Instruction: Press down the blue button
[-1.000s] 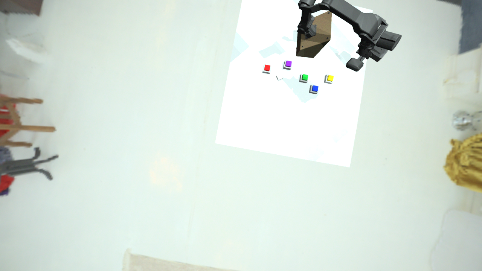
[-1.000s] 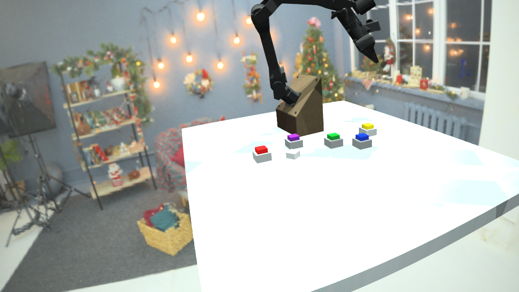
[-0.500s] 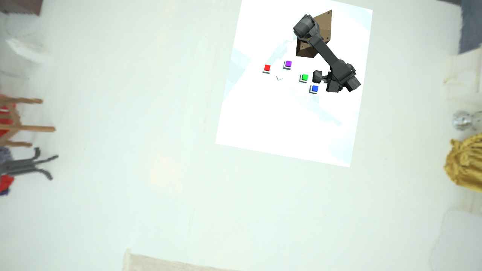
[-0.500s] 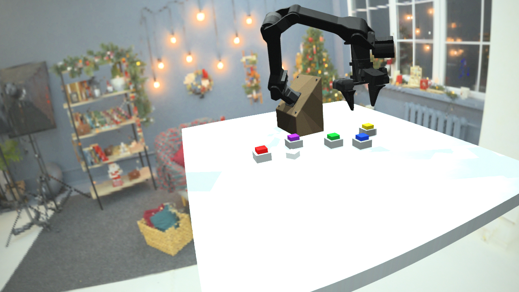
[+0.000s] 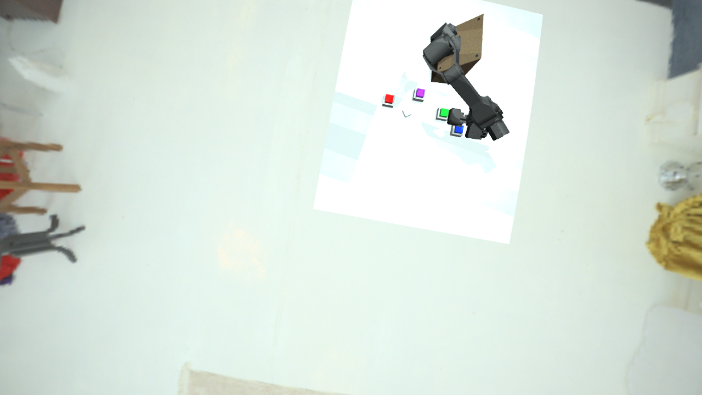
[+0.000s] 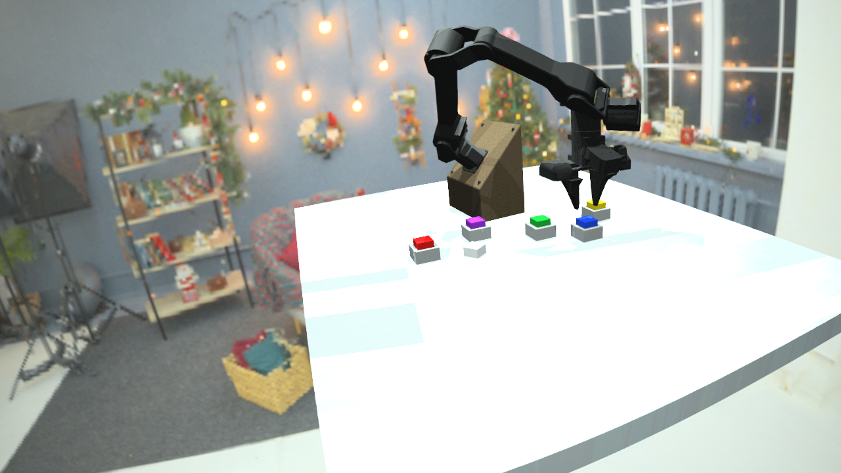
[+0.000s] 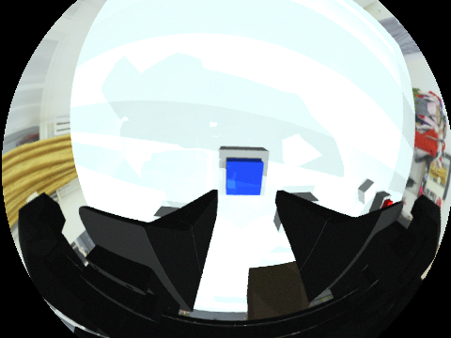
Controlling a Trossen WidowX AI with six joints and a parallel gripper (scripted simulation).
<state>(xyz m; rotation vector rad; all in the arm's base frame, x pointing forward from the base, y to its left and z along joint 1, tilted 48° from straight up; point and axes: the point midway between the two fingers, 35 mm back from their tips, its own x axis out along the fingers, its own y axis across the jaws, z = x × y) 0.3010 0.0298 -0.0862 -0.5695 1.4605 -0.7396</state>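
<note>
My gripper tip is now 3 cm above the blue button. Round my gripper tip: green button 6 cm behind, 7 cm to the right, 3 cm below; purple button 14 cm behind, 18 cm to the right, 3 cm below; yellow button 7 cm behind, 10 cm to the left, 3 cm below.
</note>
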